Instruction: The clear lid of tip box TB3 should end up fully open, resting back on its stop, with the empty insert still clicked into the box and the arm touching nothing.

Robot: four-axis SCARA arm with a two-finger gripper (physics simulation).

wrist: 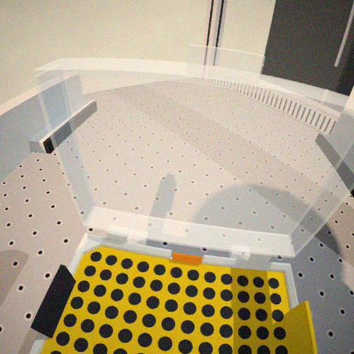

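Tip box TB3 (294, 285) stands at the bottom of the wrist view; its near side is cut off. The yellow insert (183, 281) sits inside its rim, holes empty, an orange clip (187, 258) showing at the far edge. Whether the near edge is clicked in is hidden. The clear lid (150, 222) is swung up from the box's far edge and stands steeply over it. Its exact angle and any contact with its stop cannot be told. My gripper (210, 102) is shut on the lid, one finger at each side wall.
A dark upright plate (52, 301) stands at the box's left end and a yellow one (301, 327) at its right. A perforated deck (35, 200) surrounds the box. A slotted strip (280, 99), a pale wall (125, 30) and a dark panel (305, 45) are behind.
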